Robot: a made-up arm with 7 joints. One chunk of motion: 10 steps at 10 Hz.
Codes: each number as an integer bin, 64 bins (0 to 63) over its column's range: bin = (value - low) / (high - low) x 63, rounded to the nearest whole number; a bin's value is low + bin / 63 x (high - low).
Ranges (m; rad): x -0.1..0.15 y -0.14..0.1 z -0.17..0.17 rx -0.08..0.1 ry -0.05..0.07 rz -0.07..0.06
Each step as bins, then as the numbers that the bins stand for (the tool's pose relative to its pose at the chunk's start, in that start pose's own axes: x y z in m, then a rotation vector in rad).
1 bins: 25 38 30 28 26 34
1 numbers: -0.0008 0.0048 -0.0081 0.0000 -0.0005 0.0002
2 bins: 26 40 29 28 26 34
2 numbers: 0.0032 0.0124 -0.0135 0.0000 -0.0005 0.0002
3 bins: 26 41 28 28 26 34
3 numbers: 0.0032 0.0162 -0.0189 0.0000 -0.0005 0.0002
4 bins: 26 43 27 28 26 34
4 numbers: 0.0032 0.0238 -0.0243 0.0000 -0.0005 0.0002
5 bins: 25 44 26 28 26 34
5 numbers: -0.0008 0.0276 -0.0297 0.0000 -0.0005 0.0002
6 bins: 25 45 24 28 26 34
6 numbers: -0.0008 0.0314 -0.0405 0.0000 -0.0005 0.0002
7 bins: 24 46 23 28 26 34
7 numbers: -0.0048 0.0352 -0.0459 0.0000 -0.0005 0.0002
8 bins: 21 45 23 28 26 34
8 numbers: -0.0167 0.0314 -0.0459 0.0000 -0.0005 0.0002
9 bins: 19 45 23 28 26 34
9 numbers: -0.0246 0.0314 -0.0459 0.0000 -0.0005 0.0002
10 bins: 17 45 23 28 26 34
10 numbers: -0.0325 0.0314 -0.0459 0.0000 -0.0005 0.0002
